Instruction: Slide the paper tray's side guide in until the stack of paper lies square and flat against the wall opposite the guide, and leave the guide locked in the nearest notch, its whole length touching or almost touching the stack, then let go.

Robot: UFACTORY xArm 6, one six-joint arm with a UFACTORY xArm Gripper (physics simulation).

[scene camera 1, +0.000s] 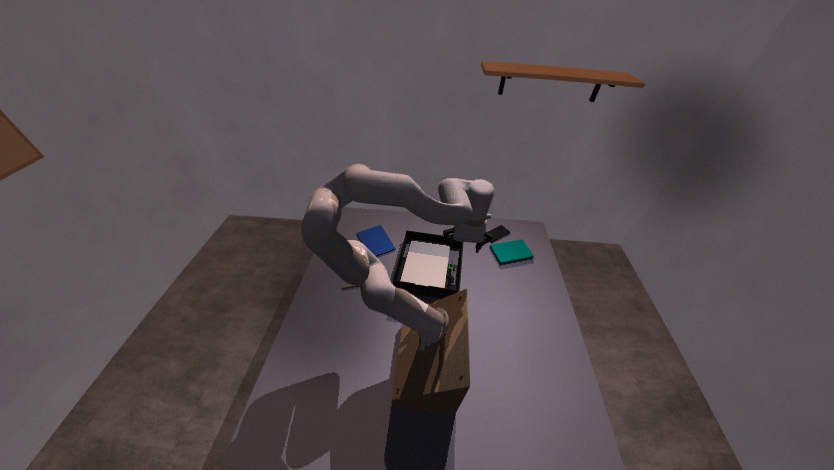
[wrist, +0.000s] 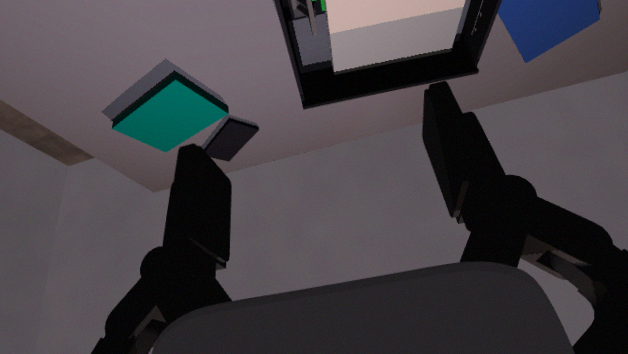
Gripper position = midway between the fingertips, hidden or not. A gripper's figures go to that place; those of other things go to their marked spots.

Labels:
The gripper (scene camera 1: 464,248) is 100 cm from the lens. A pale paper stack (scene camera 1: 426,264): 138 cm from the lens. A teal pad (scene camera 1: 512,251) is 156 cm from the lens. The marked spots on the pale paper stack and the teal pad are 48 cm apart.

